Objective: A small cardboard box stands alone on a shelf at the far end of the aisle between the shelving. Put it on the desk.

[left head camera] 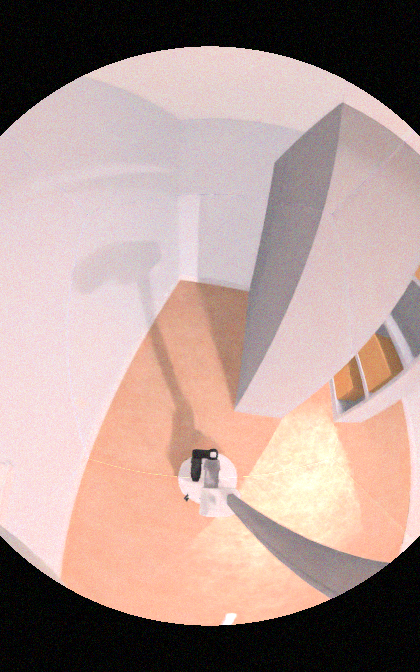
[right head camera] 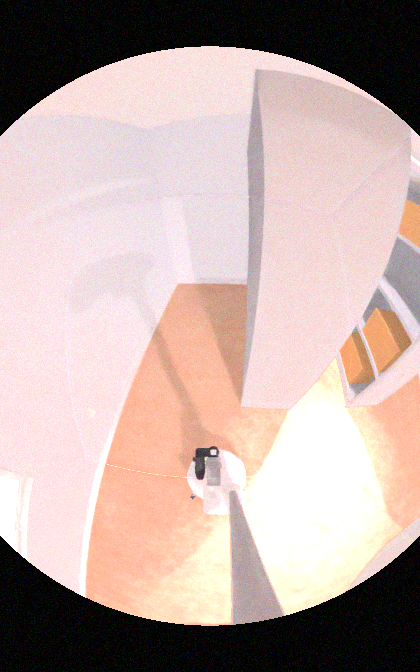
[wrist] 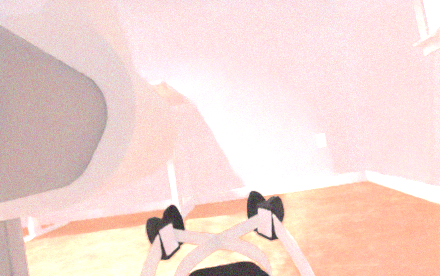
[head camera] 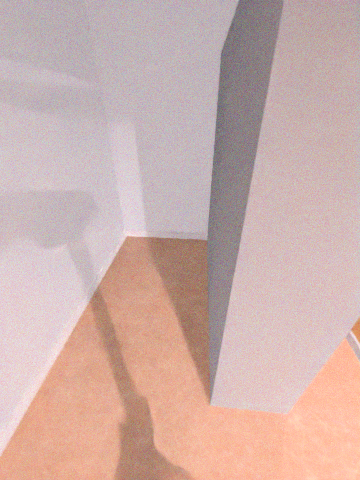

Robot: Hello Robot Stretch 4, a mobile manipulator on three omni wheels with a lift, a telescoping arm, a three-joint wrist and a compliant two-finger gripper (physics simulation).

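Places are measured from the robot's base along level axes (x left, y ahead, z down), in metres.
Pixels of known places: gripper, fingertip midpoint: (wrist: 215, 213).
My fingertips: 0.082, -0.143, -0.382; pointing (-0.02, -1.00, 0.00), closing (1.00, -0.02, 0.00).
Observation:
Behind a point stands the place of what it marks, as x, y, z.
The small cardboard box on the shelf at the aisle's far end cannot be made out in these views. My gripper (wrist: 215, 213) @(0.082, -0.143, -0.382) is open and empty in the wrist view, its two black-padded fingertips apart above the floor. Of the desk, a thin white leg (wrist: 172, 182) @(-0.243, -1.886, -0.249) shows behind the left fingertip in the wrist view; its top is hidden or washed out there. A tall, pale shelving unit (head camera: 290, 210) @(-0.315, 0.574, -1.287) (left head camera: 310, 310) (right head camera: 290, 250) shows its closed end, right of centre in the head views. A second shelving unit (left head camera: 370, 407) (right head camera: 375, 395) stands beyond it at the right.
Orange-brown boxes (left head camera: 380, 357) (right head camera: 385, 337) sit on the second unit's shelves. A sunlit floor strip (left head camera: 310, 430) (right head camera: 320, 440) leads between the units. A white wall (head camera: 45, 310) @(0.857, 1.064, -0.360) (left head camera: 100, 350) runs along the left, with floor between it and the near unit. My grey arm fills the wrist view's left side.

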